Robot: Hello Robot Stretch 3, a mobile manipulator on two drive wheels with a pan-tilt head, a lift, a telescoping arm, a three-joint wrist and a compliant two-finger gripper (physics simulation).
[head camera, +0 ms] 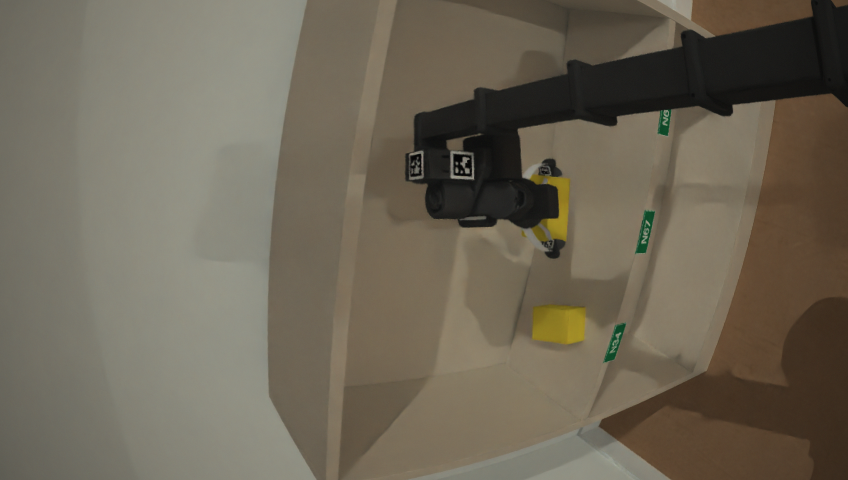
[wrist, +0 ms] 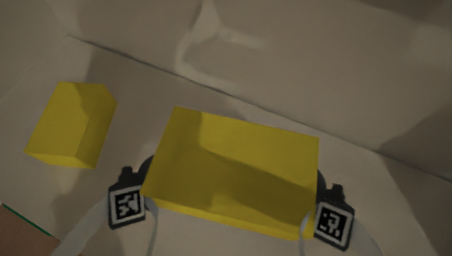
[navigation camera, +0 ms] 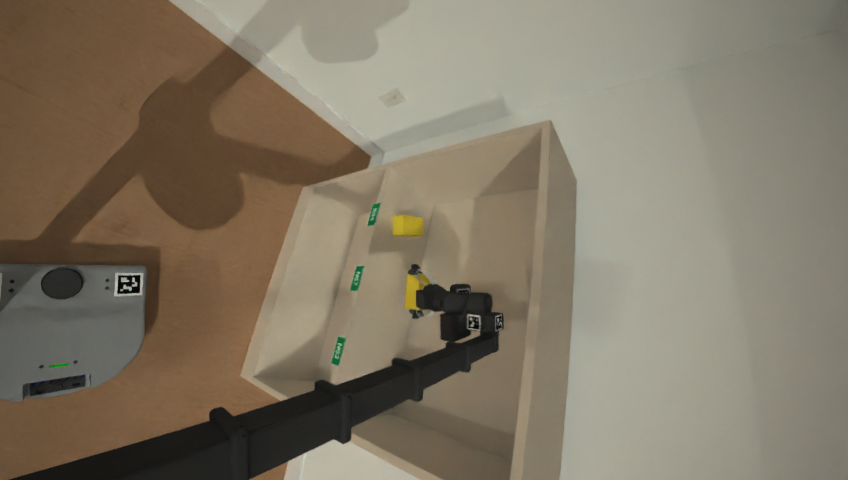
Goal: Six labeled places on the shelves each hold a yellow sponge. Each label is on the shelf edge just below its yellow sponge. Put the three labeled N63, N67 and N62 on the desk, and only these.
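Places are measured from the robot's base along level axes (x ahead, y left, z up), in centimetres.
Where they show: gripper, fingertip midpoint: (navigation camera: pixel 413 291); robot's base at its link origin: (navigation camera: pixel 63 281).
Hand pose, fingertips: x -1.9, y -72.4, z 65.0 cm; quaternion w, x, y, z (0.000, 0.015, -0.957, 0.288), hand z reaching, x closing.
Note:
Each offset is from my fingertips to the top centre of the thing. "spot": to the spot under its first point.
My gripper (head camera: pixel 559 208) (navigation camera: pixel 413 291) (wrist: pixel 231 180) is shut on a yellow sponge @[dz +4.5, dx +0.0, dy +0.1 cm] (head camera: pixel 563 224) (navigation camera: pixel 411 300) (wrist: pixel 240 155), one finger at each short end. It holds the sponge above the shelf board, behind the green label N67 @[spot: dz -11.2, dx +3.7, dy +11.8 cm] (head camera: pixel 644 231) (navigation camera: pixel 357 278). Another yellow sponge @[dz -5.6, dx +20.6, dy -6.6 cm] (head camera: pixel 550 324) (navigation camera: pixel 407 226) (wrist: pixel 70 120) stands on the board behind label N34 @[spot: dz -11.4, dx +23.6, dy +5.4 cm] (head camera: pixel 614 343) (navigation camera: pixel 373 214). A third label @[spot: dz -11.6, dx -14.4, dy +17.5 cm] (head camera: pixel 664 123) (navigation camera: pixel 338 350) is partly covered in the head view and seems to read N63; no sponge shows behind it. The desk does not show.
The shelf unit @[spot: dz +40.2, dx +10.5, dy +9.4 cm] (head camera: pixel 342 297) (navigation camera: pixel 533 297) has side walls, a back panel and a front board around my wrist. My arm (head camera: pixel 630 83) (navigation camera: pixel 368 386) reaches in over its front edge. My base (navigation camera: pixel 77 333) stands on the brown floor. White walls are beside and behind the unit.

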